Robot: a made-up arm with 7 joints.
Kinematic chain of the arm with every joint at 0, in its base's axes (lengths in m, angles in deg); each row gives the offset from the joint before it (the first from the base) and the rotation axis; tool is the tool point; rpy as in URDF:
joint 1: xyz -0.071 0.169 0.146 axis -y
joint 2: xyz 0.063 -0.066 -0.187 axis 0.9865 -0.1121 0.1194
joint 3: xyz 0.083 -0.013 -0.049 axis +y
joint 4: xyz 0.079 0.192 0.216 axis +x
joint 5: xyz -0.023 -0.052 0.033 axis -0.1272 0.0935 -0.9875
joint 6: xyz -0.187 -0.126 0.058 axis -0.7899 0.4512 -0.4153
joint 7: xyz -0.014 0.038 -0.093 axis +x
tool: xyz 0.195 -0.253 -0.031 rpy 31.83 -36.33 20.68
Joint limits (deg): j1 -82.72..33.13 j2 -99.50..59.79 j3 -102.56..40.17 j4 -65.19..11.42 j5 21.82..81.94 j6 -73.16..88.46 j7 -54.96..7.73
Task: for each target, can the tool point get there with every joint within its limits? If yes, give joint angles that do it. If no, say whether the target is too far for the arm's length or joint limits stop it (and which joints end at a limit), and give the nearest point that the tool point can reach.
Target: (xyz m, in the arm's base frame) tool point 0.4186 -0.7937 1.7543
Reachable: no: too far | nearest point 0.0777 -0.2379 0.6345 | short by 1.296 m
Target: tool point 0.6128 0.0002 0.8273
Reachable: no: joint limits stop it (at a limit: joint 3, joint 4, joint 5, joint 6) | nearest point 0.3458 0.0390 0.5613 | short by 0.379 m
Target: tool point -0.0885 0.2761 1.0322
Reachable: no: joint limits stop it (at a limit: joint 1, joint 3, joint 4, joint 5, joint 6, joint 7) | nearest point -0.0664 0.2320 0.7318 | short by 0.304 m
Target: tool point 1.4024 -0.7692 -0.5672
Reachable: no: too far | nearest point 0.3891 -0.2368 -0.0767 | short by 1.245 m
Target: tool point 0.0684 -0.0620 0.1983
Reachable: yes | joints -60.44 16.10 -7.51 -32.50 30.13 -21.19 -18.25
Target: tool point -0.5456 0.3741 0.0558
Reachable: yes | joints -28.17 24.29 -82.81 -53.32 57.22 26.07 -35.48
